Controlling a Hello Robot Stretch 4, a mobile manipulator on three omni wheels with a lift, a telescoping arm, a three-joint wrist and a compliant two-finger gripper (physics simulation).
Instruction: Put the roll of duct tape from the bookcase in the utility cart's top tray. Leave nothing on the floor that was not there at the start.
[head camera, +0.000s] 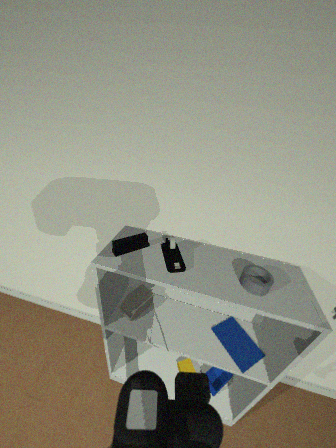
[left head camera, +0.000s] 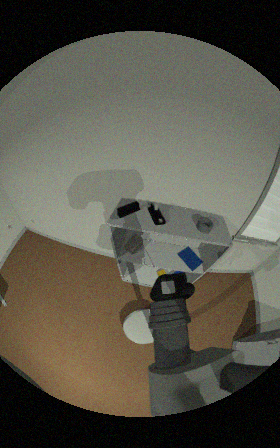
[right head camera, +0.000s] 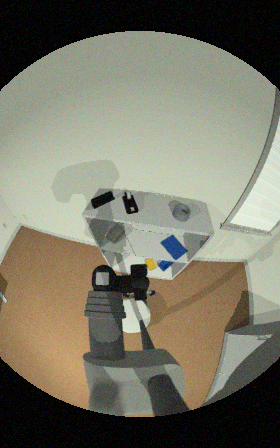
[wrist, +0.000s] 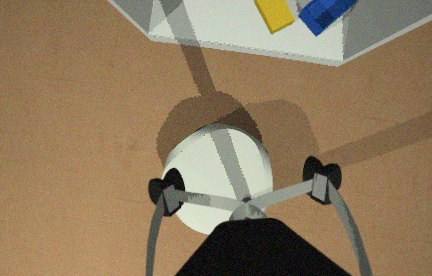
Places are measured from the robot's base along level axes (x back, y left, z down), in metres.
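Where they show: gripper, fingertip midpoint: (wrist: 242, 178); robot's base, origin of the base link: (left head camera: 142, 325) (right head camera: 131, 314) (wrist: 220, 173).
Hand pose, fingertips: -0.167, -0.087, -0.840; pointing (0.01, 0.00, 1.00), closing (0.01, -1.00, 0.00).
Note:
Things, the pixels of their top centre, and the offset from my fingertips, as dx, dy, dz. "spot": a spot on its surface instead.
- grey ring, middle of its top: (head camera: 258, 274) (right head camera: 182, 208) (left head camera: 205, 221) -0.383, -0.273, -0.240
- black block, middle of its top: (head camera: 131, 238) (left head camera: 128, 205) (right head camera: 101, 195) -0.524, +0.191, -0.246
- black device, middle of its top: (head camera: 174, 243) (right head camera: 129, 194) (left head camera: 157, 206) -0.490, +0.021, -0.262
- blue box, middle of its top: (head camera: 237, 341) (right head camera: 173, 246) (left head camera: 190, 257) -0.389, -0.339, +0.216
- grey-brown object, surface spot: (head camera: 137, 302) spot: -0.560, +0.166, +0.212
- yellow block, middle of its top: (wrist: 275, 8) (head camera: 188, 371) (right head camera: 150, 263) -0.440, -0.187, +0.723
- blue bin, middle of its top: (wrist: 330, 4) (head camera: 218, 374) (right head camera: 165, 262) -0.420, -0.375, +0.693
The roll of duct tape, a grey ring (head camera: 256, 280) (left head camera: 204, 223) (right head camera: 180, 212), lies flat on the top board of the white bookcase (head camera: 215, 265) (left head camera: 179, 215) (right head camera: 155, 205) (wrist: 240, 50), toward its right end. My gripper (wrist: 242, 178) (right head camera: 139, 293) is open, with its two dark fingertips wide apart and nothing between them. It hangs in front of the bookcase, apart from the tape and pointing down over my round white base. In the head camera view my wrist hides the fingers and part of the lower shelf. The utility cart does not show in these views.
A black block (head camera: 130, 244) and a black device (head camera: 173, 257) lie left of the tape. A blue box (head camera: 238, 345) and a grey-brown object (head camera: 137, 302) are on the middle shelf. A yellow block (wrist: 275, 15) and a blue bin (wrist: 325, 15) are on the bottom shelf.

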